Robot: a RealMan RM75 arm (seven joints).
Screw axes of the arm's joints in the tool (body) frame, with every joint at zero. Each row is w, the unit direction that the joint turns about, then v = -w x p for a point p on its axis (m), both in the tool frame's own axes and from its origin. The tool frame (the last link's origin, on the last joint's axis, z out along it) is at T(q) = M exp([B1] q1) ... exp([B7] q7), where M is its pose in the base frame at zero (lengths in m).
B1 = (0, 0, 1, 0.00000, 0.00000, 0.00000)
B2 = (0, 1, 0, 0.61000, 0.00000, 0.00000)
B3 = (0, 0, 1, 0.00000, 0.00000, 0.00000)
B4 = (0, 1, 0, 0.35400, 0.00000, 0.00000)
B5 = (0, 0, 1, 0.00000, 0.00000, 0.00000)
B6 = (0, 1, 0, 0.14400, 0.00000, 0.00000)
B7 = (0, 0, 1, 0.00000, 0.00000, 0.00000)
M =
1 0 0 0.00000
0 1 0 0.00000
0 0 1 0.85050
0 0 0 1
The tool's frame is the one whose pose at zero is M.
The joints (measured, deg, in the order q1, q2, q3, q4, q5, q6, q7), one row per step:
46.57, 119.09, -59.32, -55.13, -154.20, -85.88, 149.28
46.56, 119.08, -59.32, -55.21, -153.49, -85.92, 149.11
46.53, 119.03, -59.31, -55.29, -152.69, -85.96, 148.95
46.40, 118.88, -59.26, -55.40, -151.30, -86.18, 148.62
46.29, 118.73, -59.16, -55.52, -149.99, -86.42, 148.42
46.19, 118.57, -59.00, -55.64, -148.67, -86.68, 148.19
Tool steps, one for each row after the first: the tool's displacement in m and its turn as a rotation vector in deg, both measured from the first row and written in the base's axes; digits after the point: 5 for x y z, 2 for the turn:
-0.00178, 0.00006, -0.00041, -0.06, 0.67, 0.25
-0.00351, 0.00018, -0.00057, -0.09, 1.41, 0.48
-0.00570, -0.00010, -0.00040, -0.24, 2.66, 0.76
-0.00786, -0.00030, 0.00003, -0.32, 3.89, 0.93
-0.01007, -0.00043, 0.00070, -0.38, 5.15, 1.11

